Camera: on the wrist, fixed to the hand. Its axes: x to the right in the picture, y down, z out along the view.
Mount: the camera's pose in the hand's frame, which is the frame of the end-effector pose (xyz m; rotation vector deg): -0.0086 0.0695 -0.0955 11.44 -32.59 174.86
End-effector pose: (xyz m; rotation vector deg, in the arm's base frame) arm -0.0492 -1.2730 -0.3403 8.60 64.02 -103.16
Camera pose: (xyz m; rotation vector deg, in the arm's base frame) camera -0.0247 -1.2038 -0.4332 42.49 -23.24 52.04
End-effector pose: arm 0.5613 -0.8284 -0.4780 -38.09 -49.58 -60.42
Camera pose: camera 0.6508 -0.8770 -0.5385 -61.58 18.07 112.31
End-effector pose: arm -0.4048 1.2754 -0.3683 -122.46 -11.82 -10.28
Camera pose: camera -0.4027 1.1572 -0.3751 -13.25 127.98 105.25
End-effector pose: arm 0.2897 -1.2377 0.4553 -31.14 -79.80 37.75
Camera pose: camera 0.3771 -1.1913 0.3902 75.59 -17.89 -111.43
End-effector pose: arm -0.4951 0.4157 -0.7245 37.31 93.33 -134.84
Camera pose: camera -0.4364 0.4778 -0.8065 48.60 -33.30 1.56
